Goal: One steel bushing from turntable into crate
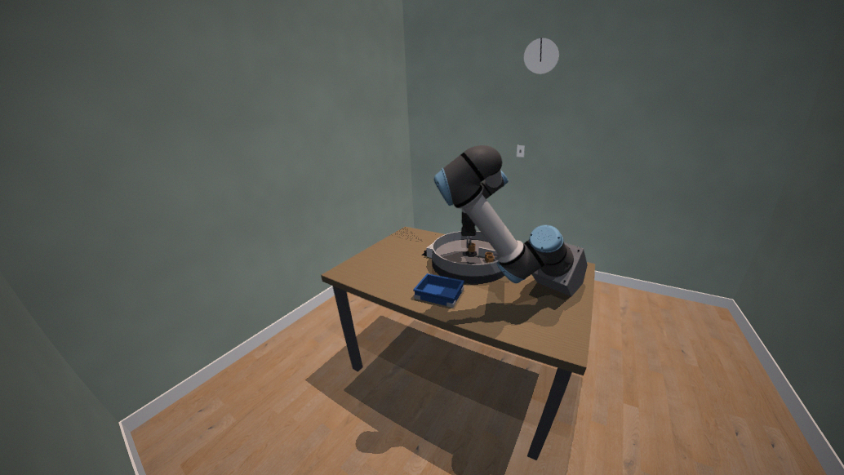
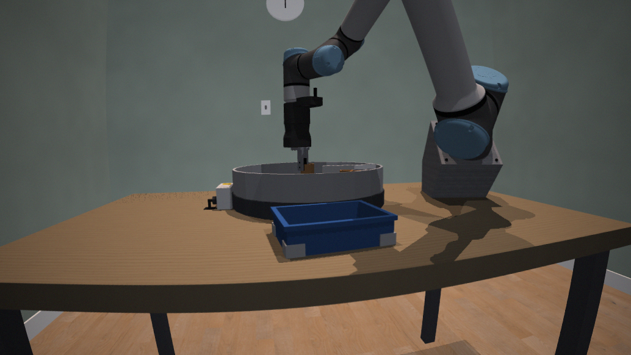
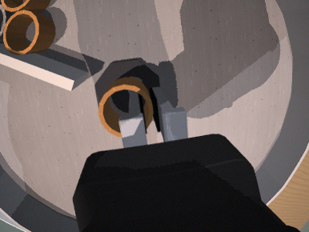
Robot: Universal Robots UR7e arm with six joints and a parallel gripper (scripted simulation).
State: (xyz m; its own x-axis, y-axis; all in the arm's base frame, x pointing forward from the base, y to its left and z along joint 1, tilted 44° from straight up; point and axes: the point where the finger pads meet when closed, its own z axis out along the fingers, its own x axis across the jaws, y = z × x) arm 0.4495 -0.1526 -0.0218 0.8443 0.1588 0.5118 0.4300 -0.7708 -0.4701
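The grey round turntable is 1 cm behind my hand, 1 cm to the right of it and 6 cm below it. From my hand the other things lie so: blue crate (1 cm ahead, 34 cm to the left, 9 cm below).
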